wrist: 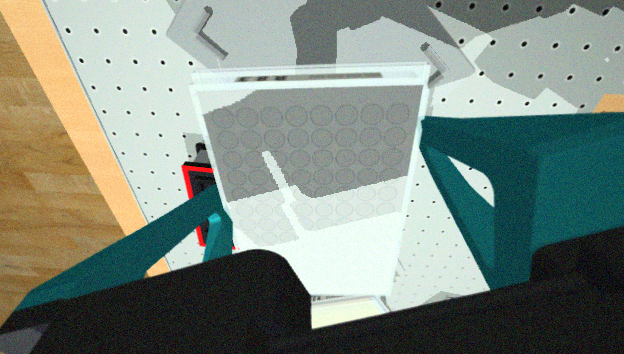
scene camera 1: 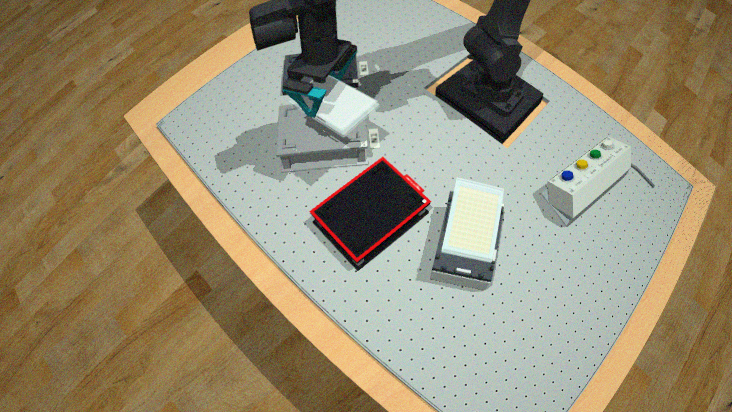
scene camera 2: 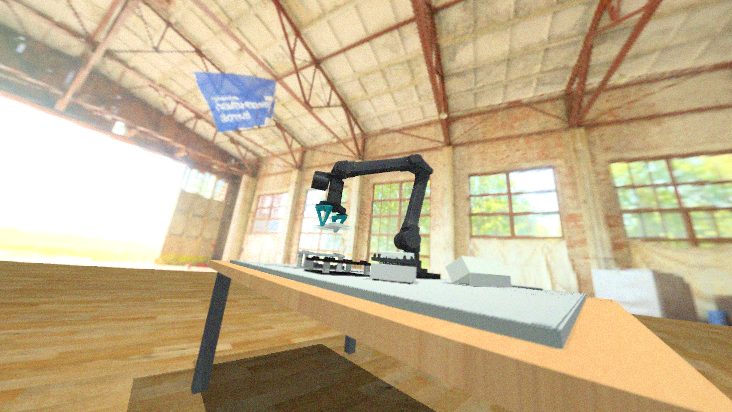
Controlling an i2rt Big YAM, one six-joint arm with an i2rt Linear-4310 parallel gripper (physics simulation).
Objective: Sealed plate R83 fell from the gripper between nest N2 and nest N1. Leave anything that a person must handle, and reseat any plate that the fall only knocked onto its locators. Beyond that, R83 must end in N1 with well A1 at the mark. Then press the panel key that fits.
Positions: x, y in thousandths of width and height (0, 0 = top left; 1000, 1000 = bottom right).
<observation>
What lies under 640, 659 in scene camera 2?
A white control box.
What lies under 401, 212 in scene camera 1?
The gripper.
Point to a dark station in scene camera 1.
611, 640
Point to a black plate with red outline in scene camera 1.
At 506, 504
</observation>
